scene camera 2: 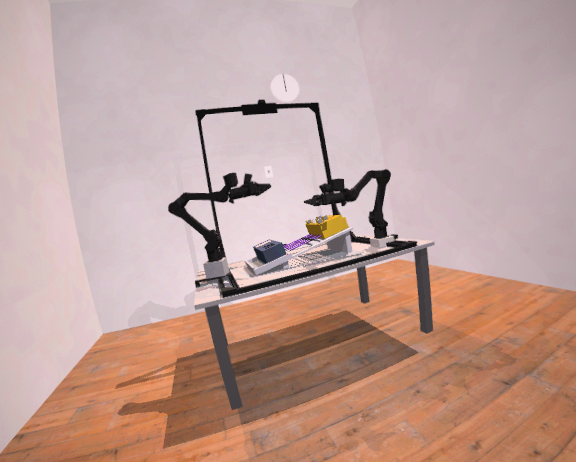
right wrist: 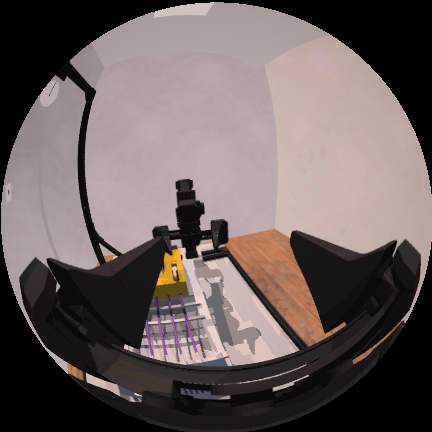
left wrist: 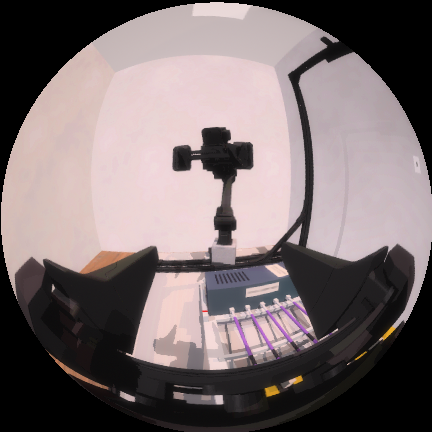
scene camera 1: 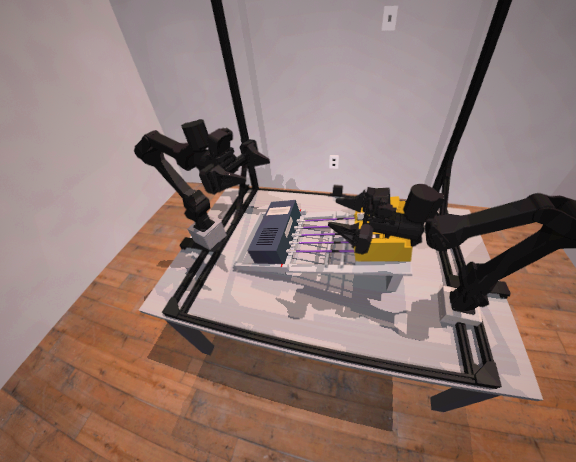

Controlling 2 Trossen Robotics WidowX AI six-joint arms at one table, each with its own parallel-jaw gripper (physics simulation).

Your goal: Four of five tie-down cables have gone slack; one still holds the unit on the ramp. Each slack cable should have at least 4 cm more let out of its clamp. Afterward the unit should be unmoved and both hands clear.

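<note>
The dark blue unit (scene camera 1: pixel 272 232) (scene camera 2: pixel 270 251) (left wrist: pixel 240 295) sits at the low end of the white ramp (scene camera 1: pixel 400 270) (scene camera 2: pixel 265 270). Several purple cables (scene camera 1: pixel 315 243) (scene camera 2: pixel 300 243) (left wrist: pixel 243 336) (right wrist: pixel 172 327) run from it up to the yellow block (scene camera 1: pixel 382 252) (scene camera 2: pixel 327 228) (right wrist: pixel 172 290) at the high end. Small grey clamps (scene camera 2: pixel 320 219) show on the block. Cable slack is too small to tell. My left gripper (scene camera 1: pixel 333 213) (scene camera 2: pixel 306 201) is open and empty above the ramp, hiding part of the block in scene camera 1. My right gripper (scene camera 1: pixel 257 170) (scene camera 2: pixel 270 186) is open and empty, high above the unit's side.
Black rails (scene camera 1: pixel 320 345) frame the white table (scene camera 1: pixel 310 320). Black upright posts (scene camera 1: pixel 230 85) (scene camera 2: pixel 325 145) rise at the back. A wedge support (scene camera 2: pixel 341 244) stands under the ramp's high end. Cross bars (scene camera 1: pixel 327 255) lie on the ramp beneath the cables.
</note>
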